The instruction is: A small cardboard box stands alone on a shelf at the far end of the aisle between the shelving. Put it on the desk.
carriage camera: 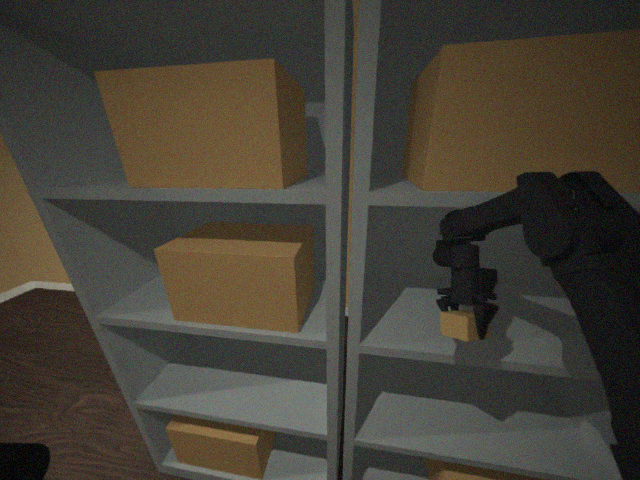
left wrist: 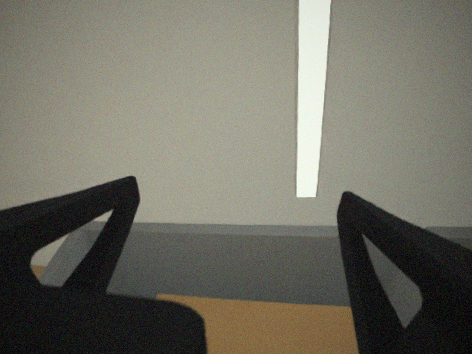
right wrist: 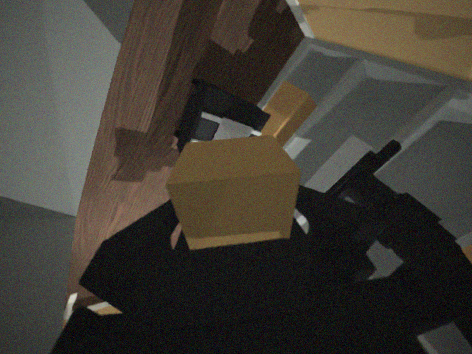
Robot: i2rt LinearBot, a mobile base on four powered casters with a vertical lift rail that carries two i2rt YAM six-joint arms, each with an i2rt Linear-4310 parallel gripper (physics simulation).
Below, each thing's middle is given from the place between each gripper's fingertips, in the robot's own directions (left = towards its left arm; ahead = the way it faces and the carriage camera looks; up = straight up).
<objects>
My right hand is 10 mm short of the small cardboard box (carriage camera: 460, 324) and 20 mm below it.
I see the small cardboard box 300 mm ahead of my left hand, 660 mm to the right of it and 400 mm below it.
</objects>
